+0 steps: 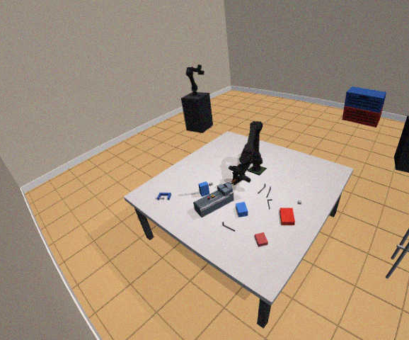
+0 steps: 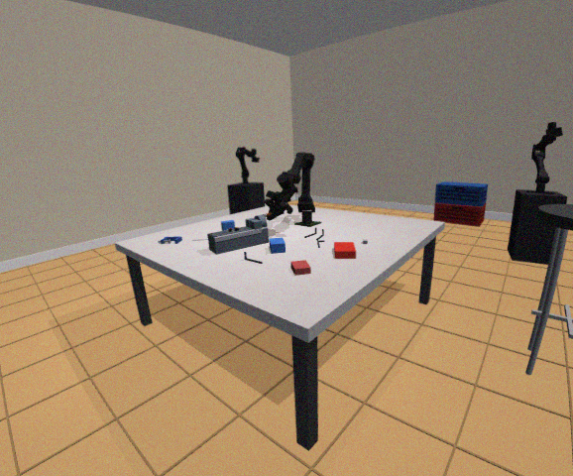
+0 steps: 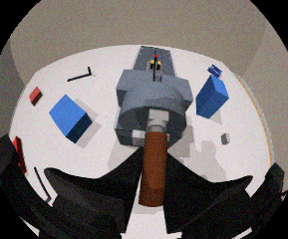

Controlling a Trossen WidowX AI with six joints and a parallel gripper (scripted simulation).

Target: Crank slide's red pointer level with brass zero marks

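Now: gripper tip 20 mm past the brown crank handle, 10 mm to the right of it and 20 mm below it. From my gripper tip the other things lie so: red pointer: 180 mm ahead, 80 mm to the right, 10 mm below.
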